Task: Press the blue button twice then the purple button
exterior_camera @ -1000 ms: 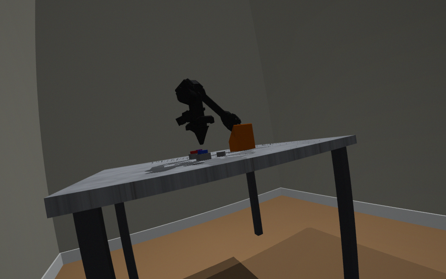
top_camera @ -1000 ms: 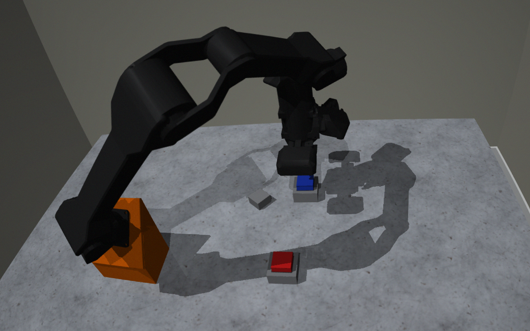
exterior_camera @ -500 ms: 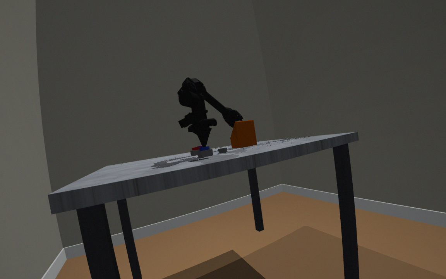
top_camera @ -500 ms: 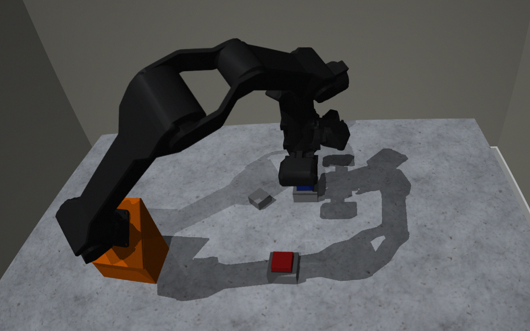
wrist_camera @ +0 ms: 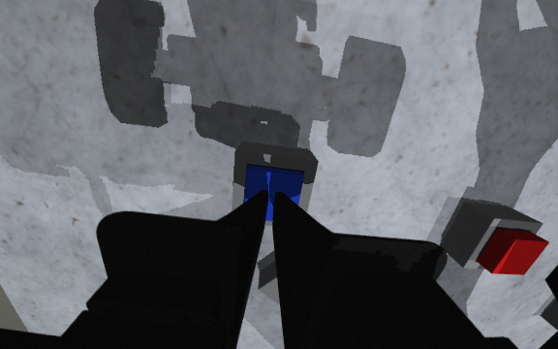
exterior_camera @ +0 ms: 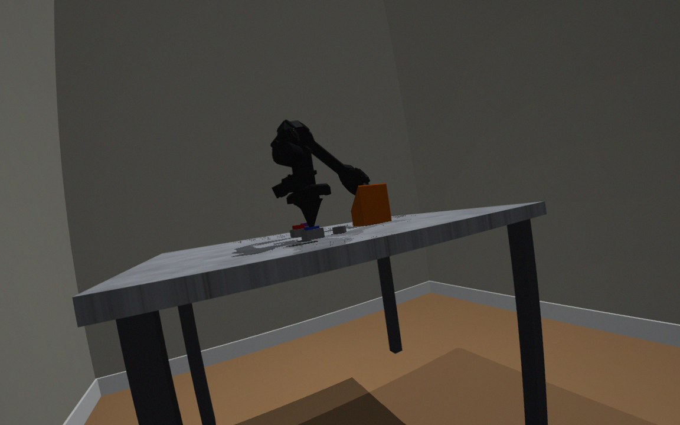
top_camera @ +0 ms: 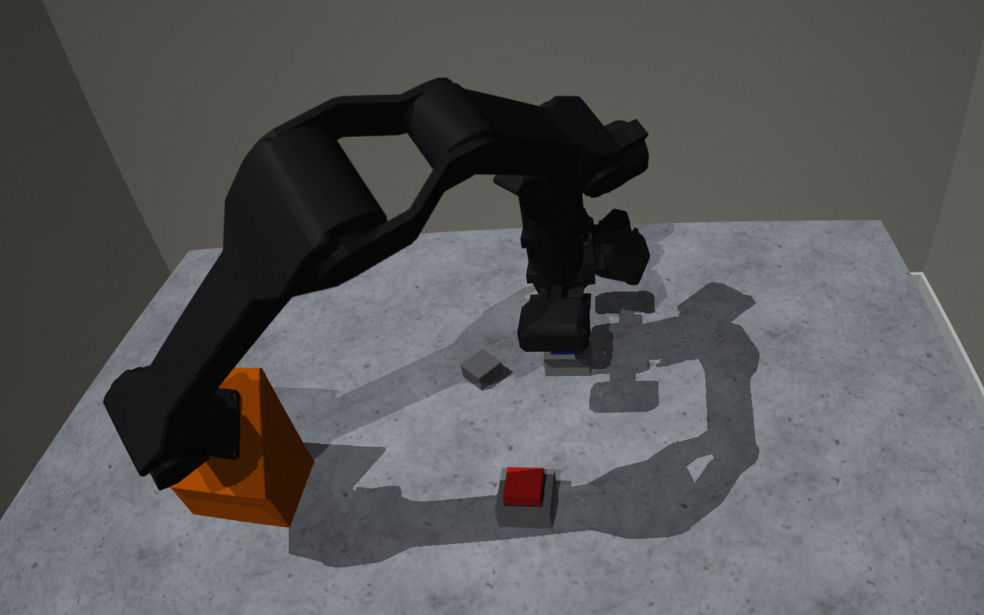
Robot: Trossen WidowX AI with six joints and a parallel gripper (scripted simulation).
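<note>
My gripper tip is now 10 mm above the blue button. Also, from my gripper tip: small grey block 90 mm behind, 30 mm to the right, 20 mm below; red button 20 mm behind, 190 mm to the right; purple button 110 mm behind, 400 mm to the right.
</note>
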